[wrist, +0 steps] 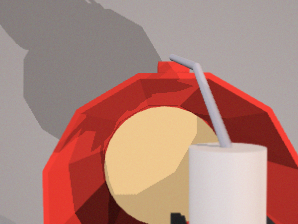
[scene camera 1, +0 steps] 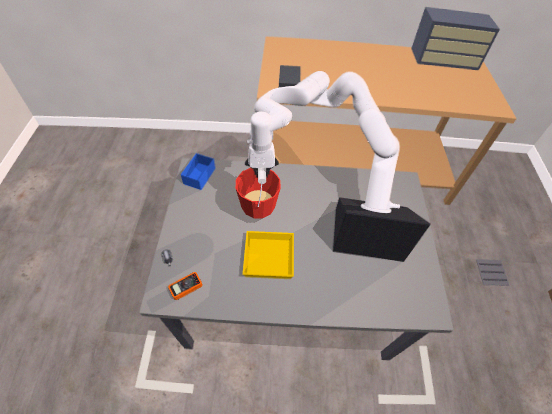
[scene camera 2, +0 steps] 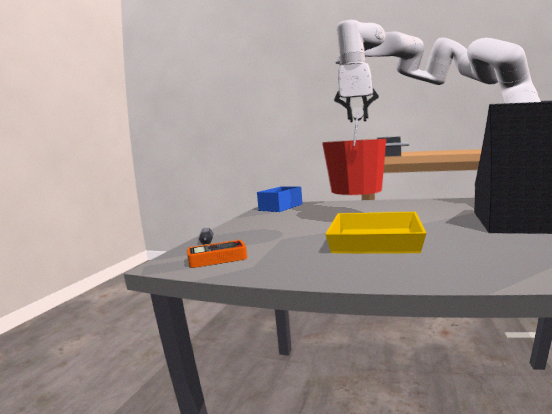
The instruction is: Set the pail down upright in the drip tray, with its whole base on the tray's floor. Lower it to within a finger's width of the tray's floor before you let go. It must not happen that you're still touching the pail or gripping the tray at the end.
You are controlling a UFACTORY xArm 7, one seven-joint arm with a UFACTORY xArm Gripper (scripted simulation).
Scene:
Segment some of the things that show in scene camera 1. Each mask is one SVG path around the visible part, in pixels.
A red pail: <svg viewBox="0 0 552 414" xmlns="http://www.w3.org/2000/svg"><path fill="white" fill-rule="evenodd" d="M249 168L242 171L236 179L236 191L241 208L246 215L252 218L265 218L271 215L275 209L280 192L280 178L272 170L270 170L267 178L266 168L258 168L258 178L256 178L254 169Z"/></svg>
A yellow drip tray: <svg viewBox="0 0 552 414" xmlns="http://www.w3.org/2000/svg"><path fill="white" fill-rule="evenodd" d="M247 231L243 275L245 277L291 279L294 277L293 233Z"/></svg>

